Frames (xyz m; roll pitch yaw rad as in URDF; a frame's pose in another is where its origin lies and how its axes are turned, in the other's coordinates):
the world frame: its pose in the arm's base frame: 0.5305 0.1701 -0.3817 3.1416 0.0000 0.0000
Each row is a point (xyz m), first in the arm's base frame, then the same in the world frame.
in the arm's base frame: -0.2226 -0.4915 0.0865
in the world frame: -0.7531 0.6616 -0.4682
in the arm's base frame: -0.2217 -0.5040 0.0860
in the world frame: -0.7522 0.6741 -0.4677
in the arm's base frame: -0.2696 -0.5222 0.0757
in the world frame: -0.8001 0.6923 -0.4574
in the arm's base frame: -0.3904 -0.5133 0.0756
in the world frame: -0.9209 0.6834 -0.4573
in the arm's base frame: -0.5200 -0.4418 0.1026
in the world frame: -1.0505 0.6119 -0.4843
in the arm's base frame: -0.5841 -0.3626 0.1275
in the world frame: -1.1146 0.5327 -0.5092
